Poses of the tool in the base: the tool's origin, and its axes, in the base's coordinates. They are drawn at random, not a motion.
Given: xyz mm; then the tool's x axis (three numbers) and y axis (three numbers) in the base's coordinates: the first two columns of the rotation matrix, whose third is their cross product.
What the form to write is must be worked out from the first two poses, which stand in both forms.
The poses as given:
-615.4 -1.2 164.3 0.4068 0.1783 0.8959 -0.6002 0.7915 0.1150
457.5 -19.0 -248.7 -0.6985 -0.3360 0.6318 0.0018 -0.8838 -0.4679
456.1 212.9 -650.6 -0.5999 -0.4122 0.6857 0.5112 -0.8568 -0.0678
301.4 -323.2 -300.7 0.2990 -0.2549 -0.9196 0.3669 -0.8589 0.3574
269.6 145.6 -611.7 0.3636 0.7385 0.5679 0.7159 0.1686 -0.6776
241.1 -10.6 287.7 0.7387 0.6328 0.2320 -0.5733 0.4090 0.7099
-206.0 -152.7 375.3 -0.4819 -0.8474 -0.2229 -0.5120 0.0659 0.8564
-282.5 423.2 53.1 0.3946 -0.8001 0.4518 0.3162 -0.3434 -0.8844
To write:
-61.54 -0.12 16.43 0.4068 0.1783 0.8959 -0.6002 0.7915 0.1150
45.75 -1.90 -24.87 -0.6985 -0.3360 0.6318 0.0018 -0.8838 -0.4679
45.61 21.29 -65.06 -0.5999 -0.4122 0.6857 0.5112 -0.8568 -0.0678
30.14 -32.32 -30.07 0.2990 -0.2549 -0.9196 0.3669 -0.8589 0.3574
26.96 14.56 -61.17 0.3636 0.7385 0.5679 0.7159 0.1686 -0.6776
24.11 -1.06 28.77 0.7387 0.6328 0.2320 -0.5733 0.4090 0.7099
-20.60 -15.27 37.53 -0.4819 -0.8474 -0.2229 -0.5120 0.0659 0.8564
-28.25 42.32 5.31 0.3946 -0.8001 0.4518 0.3162 -0.3434 -0.8844

